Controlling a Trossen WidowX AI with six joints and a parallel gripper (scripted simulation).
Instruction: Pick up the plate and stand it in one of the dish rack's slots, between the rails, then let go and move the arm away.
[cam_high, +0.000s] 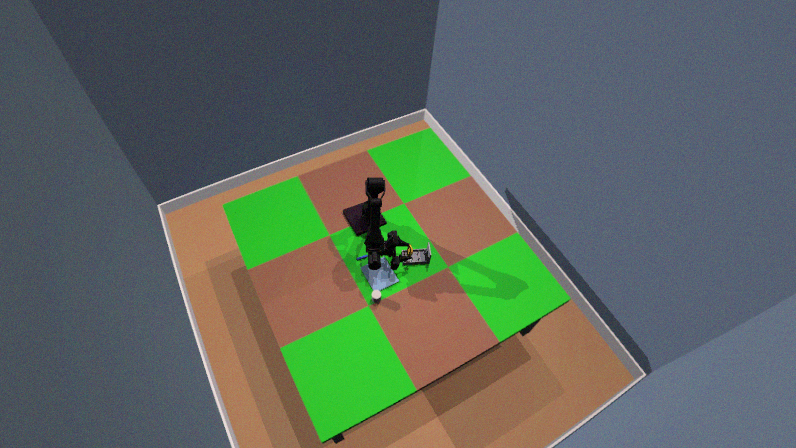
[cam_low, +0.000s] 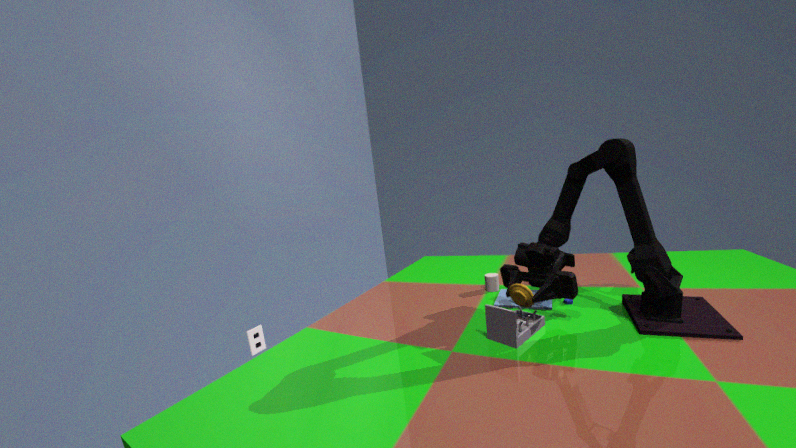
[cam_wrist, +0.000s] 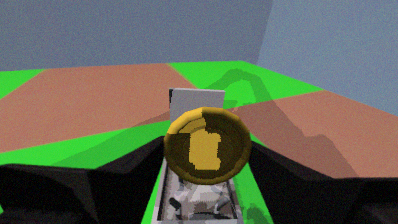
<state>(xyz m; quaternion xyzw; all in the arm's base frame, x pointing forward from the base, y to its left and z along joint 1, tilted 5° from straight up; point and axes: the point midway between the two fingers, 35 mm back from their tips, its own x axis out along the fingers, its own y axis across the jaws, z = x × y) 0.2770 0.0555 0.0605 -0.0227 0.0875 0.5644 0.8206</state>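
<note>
My gripper tip is now 5 cm above the grey dish rack and 3 cm to the right of it. Round my gripper tip: yellow plate: 1 cm to the right; then light blue mat: 17 cm to the right, 7 cm below, 2 cm ahead; then blue spoon: 19 cm to the right, 10 cm behind, 7 cm below.
</note>
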